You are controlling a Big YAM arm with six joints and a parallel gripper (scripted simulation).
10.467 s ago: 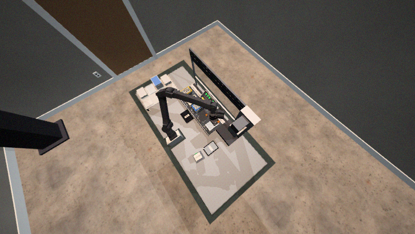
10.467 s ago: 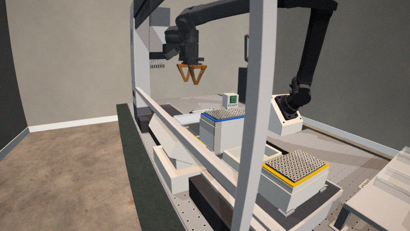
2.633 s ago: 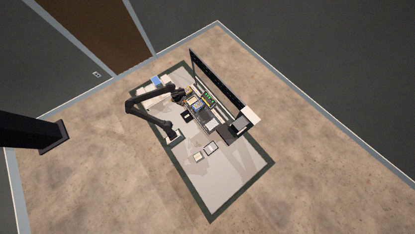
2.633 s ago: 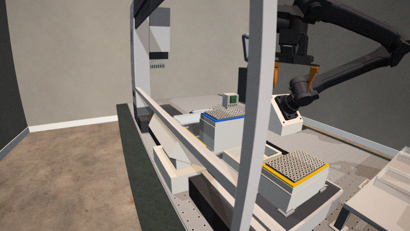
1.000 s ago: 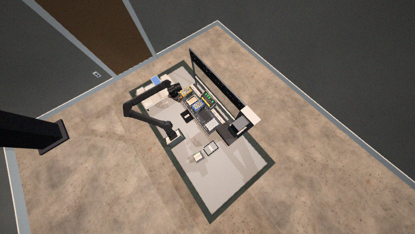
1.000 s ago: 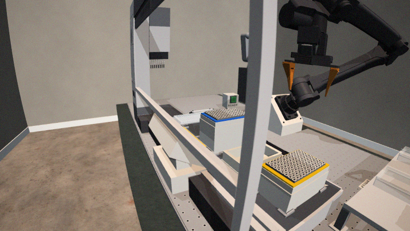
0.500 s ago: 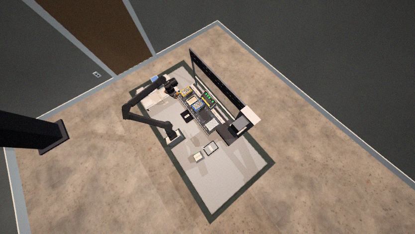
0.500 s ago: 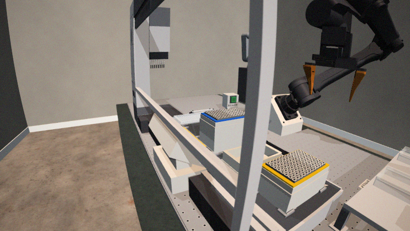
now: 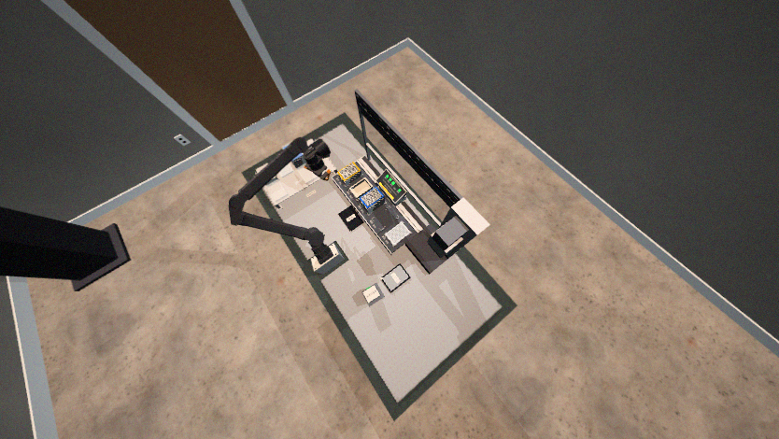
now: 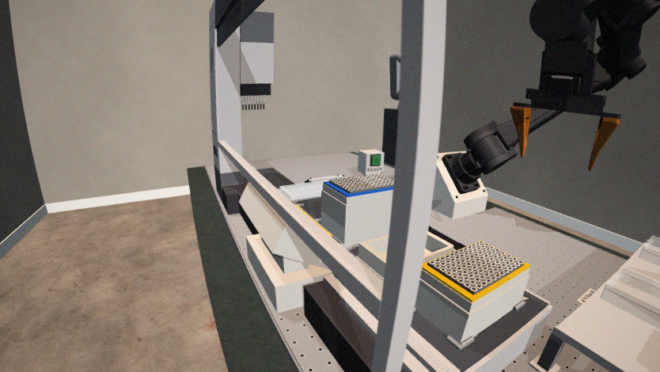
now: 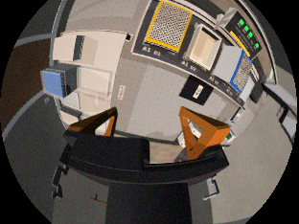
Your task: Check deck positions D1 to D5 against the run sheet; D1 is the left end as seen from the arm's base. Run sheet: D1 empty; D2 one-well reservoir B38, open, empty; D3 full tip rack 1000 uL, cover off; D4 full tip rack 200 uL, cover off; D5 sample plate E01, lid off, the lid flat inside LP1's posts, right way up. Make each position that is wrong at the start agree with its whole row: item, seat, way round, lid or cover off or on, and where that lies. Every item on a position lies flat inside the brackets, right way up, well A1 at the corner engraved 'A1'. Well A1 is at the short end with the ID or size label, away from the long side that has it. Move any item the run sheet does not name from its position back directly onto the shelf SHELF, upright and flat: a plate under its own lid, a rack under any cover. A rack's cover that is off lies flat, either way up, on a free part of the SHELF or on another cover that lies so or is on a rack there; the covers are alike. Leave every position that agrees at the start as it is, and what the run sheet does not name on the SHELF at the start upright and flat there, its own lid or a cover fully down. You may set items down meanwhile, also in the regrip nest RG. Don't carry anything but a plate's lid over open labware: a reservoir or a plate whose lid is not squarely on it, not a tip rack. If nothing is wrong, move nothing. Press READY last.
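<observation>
My gripper is now 160 mm short of the yellow-rimmed tip rack, 140 mm above it and 10 mm to the left of it. Round my hand: shelf (250 mm to the left, 180 mm below, 100 mm behind); blue-rimmed tip rack (260 mm to the right, 160 mm ahead, 110 mm below); black nest (230 mm below, 220 mm to the right).
</observation>
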